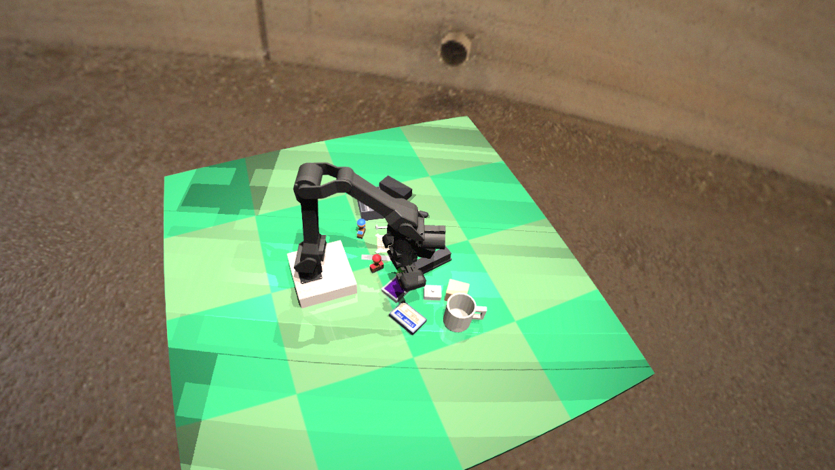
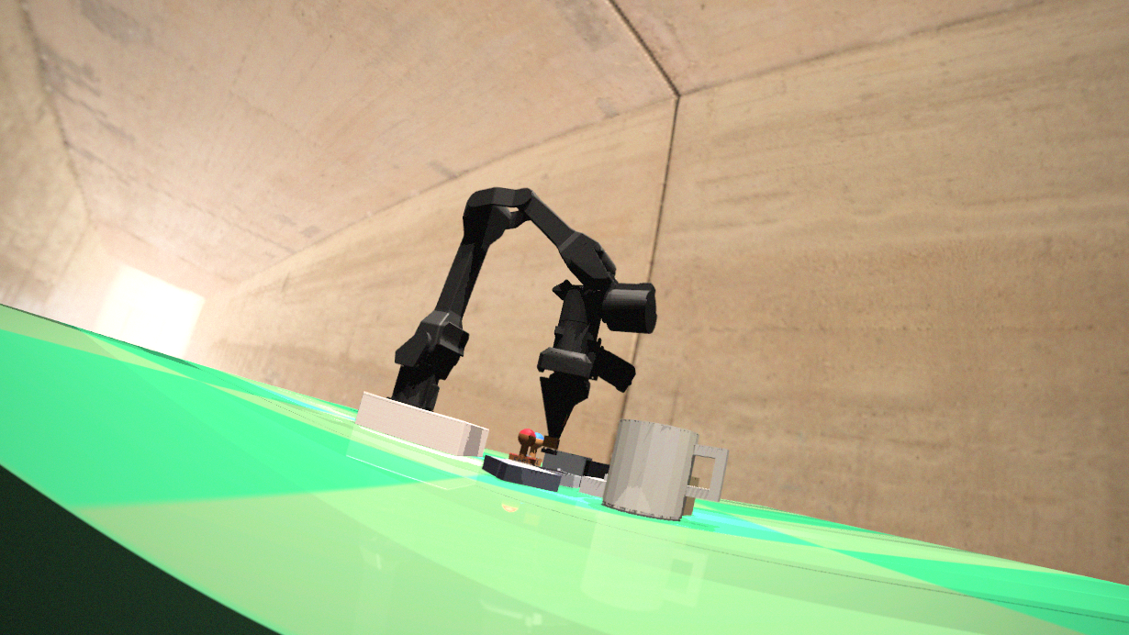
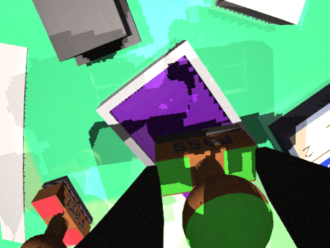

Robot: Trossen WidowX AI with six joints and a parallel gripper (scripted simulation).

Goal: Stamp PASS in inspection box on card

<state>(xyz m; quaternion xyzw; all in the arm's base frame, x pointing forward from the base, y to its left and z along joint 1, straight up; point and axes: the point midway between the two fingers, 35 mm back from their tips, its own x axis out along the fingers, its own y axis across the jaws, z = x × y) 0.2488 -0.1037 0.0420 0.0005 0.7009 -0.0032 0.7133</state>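
My gripper tip is now 1 cm past the purple ink pad and 5 cm above it. From my gripper tip the other things lie so: small white block: 8 cm ahead, 5 cm to the right, 4 cm below; red-knobbed stamp: 5 cm behind, 9 cm to the left, 4 cm below; green stamp: right at my gripper tip.
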